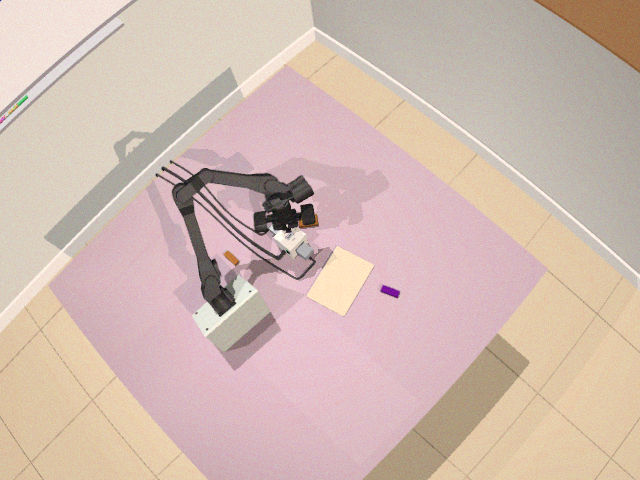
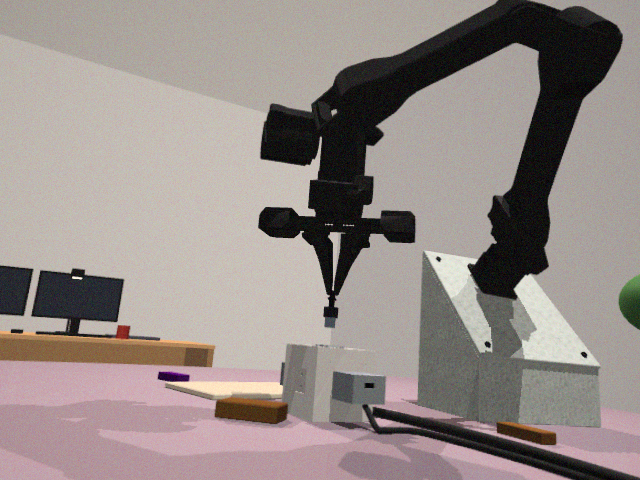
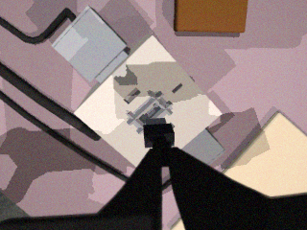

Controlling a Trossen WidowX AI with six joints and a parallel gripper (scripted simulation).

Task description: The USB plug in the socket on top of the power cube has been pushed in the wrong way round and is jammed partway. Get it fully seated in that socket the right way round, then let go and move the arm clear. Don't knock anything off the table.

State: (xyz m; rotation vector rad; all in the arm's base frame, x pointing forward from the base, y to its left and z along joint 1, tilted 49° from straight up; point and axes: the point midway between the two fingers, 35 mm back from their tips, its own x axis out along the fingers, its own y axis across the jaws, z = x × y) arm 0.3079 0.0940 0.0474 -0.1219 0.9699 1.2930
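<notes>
Now: gripper tip 2 cm above the black USB plug. The rest, counted from my gripper tip: socket (7 cm below); then cream board (4 cm ahead, 21 cm to the right, 13 cm below); then orange block (9 cm ahead, 3 cm to the left, 13 cm below).
</notes>
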